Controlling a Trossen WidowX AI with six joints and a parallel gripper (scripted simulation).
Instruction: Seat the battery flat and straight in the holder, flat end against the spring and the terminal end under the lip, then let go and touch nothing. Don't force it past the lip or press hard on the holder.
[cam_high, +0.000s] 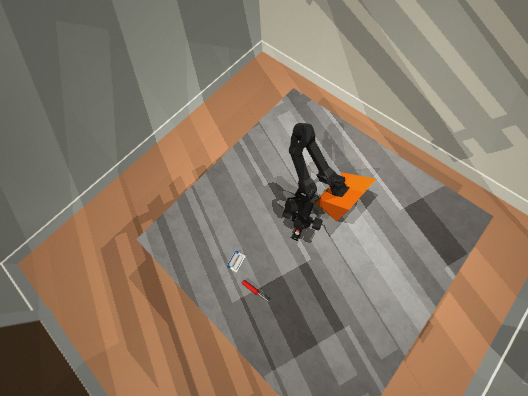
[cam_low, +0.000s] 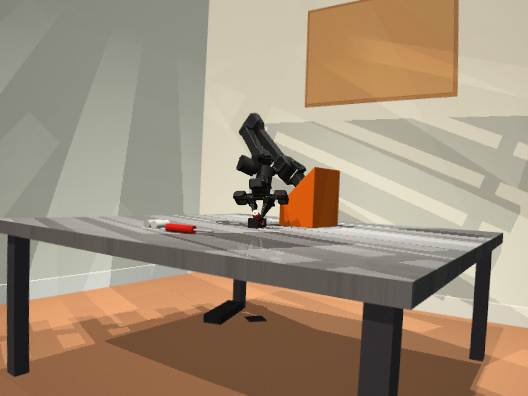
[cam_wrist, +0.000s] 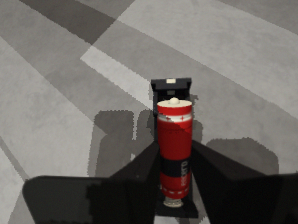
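Right now my gripper tip is 1 cm below the battery. Also, from my gripper tip: battery pack (32 cm ahead, 14 cm to the right, 2 cm below); red-handled screwdriver (36 cm ahead, 4 cm to the left, 2 cm below).
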